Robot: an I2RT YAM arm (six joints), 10 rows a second.
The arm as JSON. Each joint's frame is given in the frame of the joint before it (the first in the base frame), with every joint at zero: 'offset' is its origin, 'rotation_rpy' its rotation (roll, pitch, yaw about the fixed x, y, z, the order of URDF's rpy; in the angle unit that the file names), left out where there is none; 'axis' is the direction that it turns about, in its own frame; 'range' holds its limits. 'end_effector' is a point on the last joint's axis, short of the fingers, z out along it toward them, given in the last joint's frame.
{
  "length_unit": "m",
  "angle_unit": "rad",
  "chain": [
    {
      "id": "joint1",
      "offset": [
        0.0,
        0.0,
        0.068
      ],
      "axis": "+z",
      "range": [
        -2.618,
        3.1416
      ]
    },
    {
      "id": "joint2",
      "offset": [
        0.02,
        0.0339,
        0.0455
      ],
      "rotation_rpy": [
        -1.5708,
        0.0,
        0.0
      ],
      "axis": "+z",
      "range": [
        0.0,
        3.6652
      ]
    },
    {
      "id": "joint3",
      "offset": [
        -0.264,
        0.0,
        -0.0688
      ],
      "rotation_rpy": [
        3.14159,
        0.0,
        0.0
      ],
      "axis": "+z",
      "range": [
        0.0,
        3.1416
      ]
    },
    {
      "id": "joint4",
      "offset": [
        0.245,
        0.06,
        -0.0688
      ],
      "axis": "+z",
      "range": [
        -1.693,
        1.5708
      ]
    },
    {
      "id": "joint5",
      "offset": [
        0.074,
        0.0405,
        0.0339
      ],
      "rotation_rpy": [
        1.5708,
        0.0,
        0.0
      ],
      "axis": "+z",
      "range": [
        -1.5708,
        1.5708
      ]
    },
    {
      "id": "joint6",
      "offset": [
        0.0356,
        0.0,
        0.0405
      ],
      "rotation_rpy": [
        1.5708,
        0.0,
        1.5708
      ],
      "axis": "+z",
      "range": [
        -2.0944,
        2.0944
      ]
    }
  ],
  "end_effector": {
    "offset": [
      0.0,
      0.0,
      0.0
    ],
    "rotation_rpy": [
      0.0,
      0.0,
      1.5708
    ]
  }
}
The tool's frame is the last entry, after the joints.
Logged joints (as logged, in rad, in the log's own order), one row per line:
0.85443 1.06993 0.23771 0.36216 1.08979 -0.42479
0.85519 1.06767 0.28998 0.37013 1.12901 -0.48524
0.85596 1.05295 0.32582 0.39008 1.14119 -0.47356
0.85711 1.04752 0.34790 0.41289 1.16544 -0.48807
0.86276 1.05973 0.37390 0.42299 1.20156 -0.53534
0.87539 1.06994 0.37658 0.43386 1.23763 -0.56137
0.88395 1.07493 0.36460 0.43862 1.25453 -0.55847
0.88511 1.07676 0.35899 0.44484 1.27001 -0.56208
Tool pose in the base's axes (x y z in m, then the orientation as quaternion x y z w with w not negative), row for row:
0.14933 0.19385 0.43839 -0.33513 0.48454 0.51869 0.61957
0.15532 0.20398 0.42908 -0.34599 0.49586 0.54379 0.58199
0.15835 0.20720 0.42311 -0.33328 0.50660 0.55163 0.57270
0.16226 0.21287 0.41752 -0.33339 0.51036 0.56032 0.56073
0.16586 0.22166 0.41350 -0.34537 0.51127 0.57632 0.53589
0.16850 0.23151 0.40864 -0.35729 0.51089 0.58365 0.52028
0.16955 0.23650 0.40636 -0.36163 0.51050 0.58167 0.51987
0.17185 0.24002 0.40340 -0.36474 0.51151 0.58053 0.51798
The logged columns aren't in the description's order. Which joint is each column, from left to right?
Columns, left to right: joint1, joint3, joint6, joint4, joint2, joint5.
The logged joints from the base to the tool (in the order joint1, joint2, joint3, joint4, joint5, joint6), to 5 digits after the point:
0.85443 1.08979 1.06993 0.36216 -0.42479 0.23771
0.85519 1.12901 1.06767 0.37013 -0.48524 0.28998
0.85596 1.14119 1.05295 0.39008 -0.47356 0.32582
0.85711 1.16544 1.04752 0.41289 -0.48807 0.34790
0.86276 1.20156 1.05973 0.42299 -0.53534 0.37390
0.87539 1.23763 1.06994 0.43386 -0.56137 0.37658
0.88395 1.25453 1.07493 0.43862 -0.55847 0.36460
0.88511 1.27001 1.07676 0.44484 -0.56208 0.35899

